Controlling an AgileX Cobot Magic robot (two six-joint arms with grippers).
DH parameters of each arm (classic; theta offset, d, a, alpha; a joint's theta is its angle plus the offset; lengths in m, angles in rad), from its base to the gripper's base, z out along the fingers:
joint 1: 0 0.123 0 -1.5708
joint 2: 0.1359 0 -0.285 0
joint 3: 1.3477 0 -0.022 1.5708
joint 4: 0 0.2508 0 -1.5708
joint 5: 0 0 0.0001 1.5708
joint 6: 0 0.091 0 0
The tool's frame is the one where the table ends.
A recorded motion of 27 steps. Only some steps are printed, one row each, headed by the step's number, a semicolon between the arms.
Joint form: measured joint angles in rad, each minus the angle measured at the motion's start. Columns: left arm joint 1, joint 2, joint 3, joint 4, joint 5, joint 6; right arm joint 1, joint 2, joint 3, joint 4, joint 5, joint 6.
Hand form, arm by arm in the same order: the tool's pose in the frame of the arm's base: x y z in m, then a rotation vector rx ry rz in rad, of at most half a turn. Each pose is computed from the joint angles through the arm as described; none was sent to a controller.
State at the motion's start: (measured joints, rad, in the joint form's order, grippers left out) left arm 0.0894 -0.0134 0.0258 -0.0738 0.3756 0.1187; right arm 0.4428 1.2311 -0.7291 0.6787 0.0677 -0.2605
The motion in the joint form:
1: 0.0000 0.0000 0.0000 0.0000 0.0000 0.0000; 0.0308 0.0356 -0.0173 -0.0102 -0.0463 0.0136
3: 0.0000 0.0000 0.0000 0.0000 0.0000 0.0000; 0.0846 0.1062 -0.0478 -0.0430 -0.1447 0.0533
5: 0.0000 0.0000 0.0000 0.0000 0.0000 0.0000; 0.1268 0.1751 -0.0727 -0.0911 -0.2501 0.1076
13: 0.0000 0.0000 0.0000 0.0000 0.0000 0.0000; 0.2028 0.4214 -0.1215 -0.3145 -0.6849 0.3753
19: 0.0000 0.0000 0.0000 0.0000 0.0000 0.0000; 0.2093 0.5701 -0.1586 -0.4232 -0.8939 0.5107
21: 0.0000 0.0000 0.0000 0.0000 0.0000 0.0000; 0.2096 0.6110 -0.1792 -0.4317 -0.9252 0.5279
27: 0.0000 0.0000 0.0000 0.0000 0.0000 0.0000; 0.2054 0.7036 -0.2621 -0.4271 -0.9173 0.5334
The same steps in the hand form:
1: 0.0525 0.0022 0.1715 -0.0182 1.8711 0.0709; 0.2407 0.1248 0.2790 -0.0625 2.0685 0.5744
3: 0.0525 0.0022 0.1715 -0.0182 1.8711 0.0709; 0.2516 0.1418 0.2755 -0.0713 2.0258 0.5685
5: 0.0525 0.0022 0.1715 -0.0182 1.8711 0.0709; 0.2620 0.1570 0.2706 -0.0723 1.9744 0.5623
13: 0.0525 0.0022 0.1715 -0.0182 1.8711 0.0709; 0.2938 0.1978 0.2420 -0.0406 1.7351 0.6135
19: 0.0525 0.0022 0.1715 -0.0182 1.8711 0.0709; 0.3104 0.2157 0.2180 -0.0349 1.6299 0.6886
21: 0.0525 0.0022 0.1715 -0.0182 1.8711 0.0709; 0.3161 0.2203 0.2109 -0.0294 1.6187 0.6987
27: 0.0525 0.0022 0.1715 -0.0182 1.8711 0.0709; 0.3346 0.2321 0.1960 -0.0191 1.6371 0.6942

